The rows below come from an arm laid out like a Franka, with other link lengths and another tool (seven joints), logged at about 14 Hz.
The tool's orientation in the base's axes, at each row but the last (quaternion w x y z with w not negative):
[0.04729 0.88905 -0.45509 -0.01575]
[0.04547 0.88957 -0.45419 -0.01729]
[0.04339 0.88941 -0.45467 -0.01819]
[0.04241 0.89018 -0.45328 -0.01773]
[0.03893 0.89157 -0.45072 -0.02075]
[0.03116 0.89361 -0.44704 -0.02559]
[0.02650 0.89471 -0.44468 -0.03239]
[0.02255 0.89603 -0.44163 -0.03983]
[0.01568 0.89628 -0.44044 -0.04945]
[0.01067 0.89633 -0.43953 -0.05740]
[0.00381 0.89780 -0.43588 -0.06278]
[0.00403 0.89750 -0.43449 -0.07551]
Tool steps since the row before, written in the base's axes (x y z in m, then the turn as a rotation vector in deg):
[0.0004 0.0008 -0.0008 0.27 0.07 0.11]
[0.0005 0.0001 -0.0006 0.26 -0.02 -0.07]
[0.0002 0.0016 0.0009 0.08 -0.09 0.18]
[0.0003 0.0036 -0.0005 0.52 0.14 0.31]
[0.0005 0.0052 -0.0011 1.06 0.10 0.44]
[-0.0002 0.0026 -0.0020 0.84 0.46 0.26]
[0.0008 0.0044 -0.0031 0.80 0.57 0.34]
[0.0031 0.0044 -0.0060 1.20 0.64 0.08]
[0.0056 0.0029 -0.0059 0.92 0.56 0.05]
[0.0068 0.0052 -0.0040 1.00 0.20 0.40]
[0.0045 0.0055 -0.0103 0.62 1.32 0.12]
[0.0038 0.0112 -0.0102 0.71 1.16 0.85]
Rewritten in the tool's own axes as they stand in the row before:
[-0.0004 -0.0009 0.0007 0.10 -0.25 -0.13]
[0.0002 -0.0005 0.0006 0.17 -0.20 0.05]
[-0.0012 -0.0010 -0.0010 0.12 0.00 -0.18]
[-0.0027 -0.0024 0.0003 0.19 -0.47 -0.35]
[-0.0039 -0.0036 0.0008 0.55 -0.87 -0.52]
[-0.0022 -0.0016 0.0019 0.13 -0.92 -0.34]
[-0.0029 -0.0035 0.0029 0.02 -0.95 -0.41]
[-0.0013 -0.0056 0.0057 0.22 -1.33 -0.19]
[0.0015 -0.0066 0.0053 0.11 -1.06 -0.14]
[0.0004 -0.0088 0.0034 0.41 -0.88 -0.50]
[-0.0004 -0.0076 0.0100 -0.67 -1.30 -0.13]
[-0.0051 -0.0107 0.0102 -0.58 -1.21 -0.87]

